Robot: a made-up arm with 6 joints.
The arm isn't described. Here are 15 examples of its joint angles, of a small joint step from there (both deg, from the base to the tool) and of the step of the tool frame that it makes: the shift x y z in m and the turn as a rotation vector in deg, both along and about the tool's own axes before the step.
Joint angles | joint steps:
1: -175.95 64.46 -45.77 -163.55 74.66 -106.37 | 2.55 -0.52 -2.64 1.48 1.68 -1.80
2: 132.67 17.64 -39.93 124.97 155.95 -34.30 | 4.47 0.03 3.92 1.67 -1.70 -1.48
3: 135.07 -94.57 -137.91 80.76 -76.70 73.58 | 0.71 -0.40 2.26 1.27 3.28 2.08
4: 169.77 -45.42 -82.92 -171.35 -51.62 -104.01 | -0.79 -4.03 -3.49 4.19 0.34 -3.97
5: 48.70 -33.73 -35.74 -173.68 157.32 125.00 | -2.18 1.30 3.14 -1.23 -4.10 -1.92
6: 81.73 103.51 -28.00 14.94 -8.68 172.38 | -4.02 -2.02 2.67 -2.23 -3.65 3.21
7: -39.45 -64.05 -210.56 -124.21 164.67 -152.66 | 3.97 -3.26 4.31 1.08 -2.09 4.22
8: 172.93 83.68 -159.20 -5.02 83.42 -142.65 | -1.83 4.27 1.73 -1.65 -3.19 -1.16
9: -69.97 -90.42 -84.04 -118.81 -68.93 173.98 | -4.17 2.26 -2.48 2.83 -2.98 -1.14
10: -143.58 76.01 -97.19 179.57 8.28 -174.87 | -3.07 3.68 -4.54 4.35 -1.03 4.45
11: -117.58 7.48 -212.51 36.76 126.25 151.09 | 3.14 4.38 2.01 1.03 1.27 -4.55
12: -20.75 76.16 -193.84 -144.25 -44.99 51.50 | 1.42 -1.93 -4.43 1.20 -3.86 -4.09
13: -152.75 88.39 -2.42 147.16 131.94 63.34 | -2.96 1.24 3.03 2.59 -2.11 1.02
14: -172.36 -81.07 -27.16 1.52 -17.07 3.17 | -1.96 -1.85 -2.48 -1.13 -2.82 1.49
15: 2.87 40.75 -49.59 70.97 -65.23 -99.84 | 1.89 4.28 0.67 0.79 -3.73 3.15
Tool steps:
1: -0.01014 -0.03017 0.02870 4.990 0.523 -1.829
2: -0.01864 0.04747 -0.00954 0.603 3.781 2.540
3: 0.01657 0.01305 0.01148 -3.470 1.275 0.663
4: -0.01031 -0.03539 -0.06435 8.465 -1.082 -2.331
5: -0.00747 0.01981 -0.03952 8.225 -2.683 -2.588
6: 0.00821 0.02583 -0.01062 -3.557 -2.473 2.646
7: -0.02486 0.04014 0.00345 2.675 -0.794 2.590
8: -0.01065 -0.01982 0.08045 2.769 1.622 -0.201
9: -0.00323 -0.00753 0.01590 -0.942 -2.654 -1.595
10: 0.00246 0.02136 0.01172 -2.070 0.132 11.438
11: 0.00567 -0.04336 0.05129 -8.088 1.703 -3.071
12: 0.03015 0.05291 -0.04024 -3.438 3.184 -6.241
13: 0.02263 0.01013 -0.02874 6.037 -2.768 2.856
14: 0.05181 0.00209 -0.01749 -0.607 7.237 -0.792
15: -0.02129 -0.03123 -0.01463 -1.813 -1.067 -1.533
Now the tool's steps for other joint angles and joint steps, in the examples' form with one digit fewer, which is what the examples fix.
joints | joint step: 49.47 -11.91 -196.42 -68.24 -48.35 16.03 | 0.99 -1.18 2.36 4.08 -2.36 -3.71
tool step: -0.0033 0.0108 -0.0061 -2.73 2.20 0.19
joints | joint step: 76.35 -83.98 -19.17 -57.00 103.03 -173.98 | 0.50 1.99 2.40 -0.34 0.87 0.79
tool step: -0.0052 0.0344 0.0181 1.47 2.69 -3.00
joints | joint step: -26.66 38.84 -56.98 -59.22 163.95 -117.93 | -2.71 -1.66 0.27 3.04 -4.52 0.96
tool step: -0.0126 0.0152 0.0043 -5.54 0.86 -3.85
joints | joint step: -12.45 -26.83 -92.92 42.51 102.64 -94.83 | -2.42 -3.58 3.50 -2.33 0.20 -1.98
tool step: -0.0168 -0.0156 -0.0110 -0.93 -3.22 0.29
